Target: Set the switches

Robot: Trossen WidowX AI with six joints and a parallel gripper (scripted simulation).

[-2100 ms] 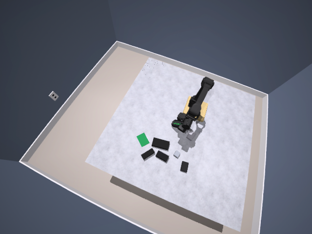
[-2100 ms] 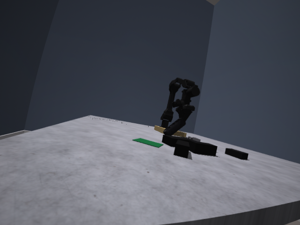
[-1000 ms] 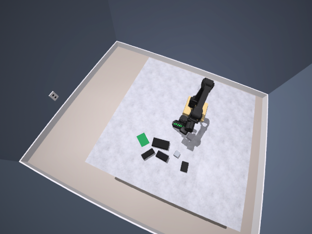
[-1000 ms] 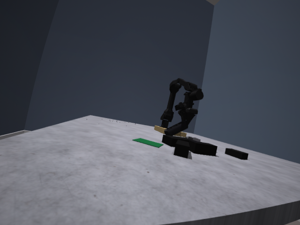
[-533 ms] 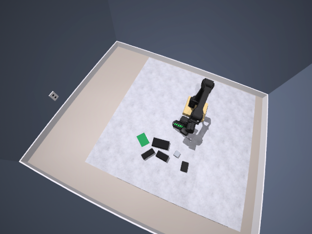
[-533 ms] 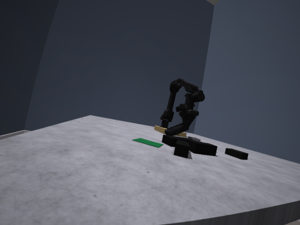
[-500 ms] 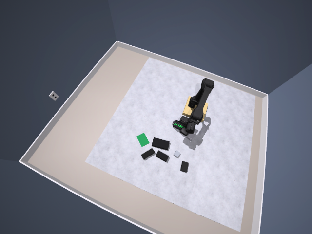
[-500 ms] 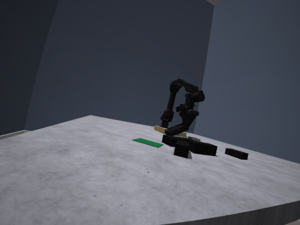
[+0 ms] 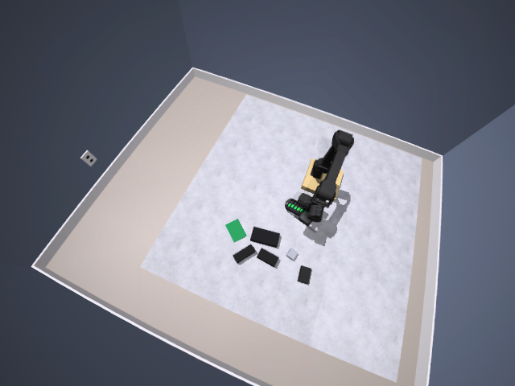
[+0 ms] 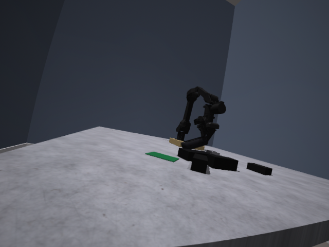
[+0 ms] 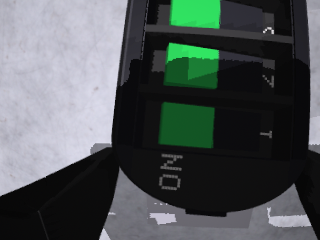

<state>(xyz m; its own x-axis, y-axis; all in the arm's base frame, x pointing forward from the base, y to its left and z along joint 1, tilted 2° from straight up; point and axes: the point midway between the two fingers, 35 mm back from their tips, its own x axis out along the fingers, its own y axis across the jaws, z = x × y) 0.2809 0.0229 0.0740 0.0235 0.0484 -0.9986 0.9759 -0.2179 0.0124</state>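
My gripper tip is 1 cm short of the light grey block, 6 cm to the right of it and 7 cm above it. Also, from my gripper tip: small grey cube (21 cm ahead, 7 cm below); flat green plate (22 cm ahead, 32 cm to the right, 8 cm below).
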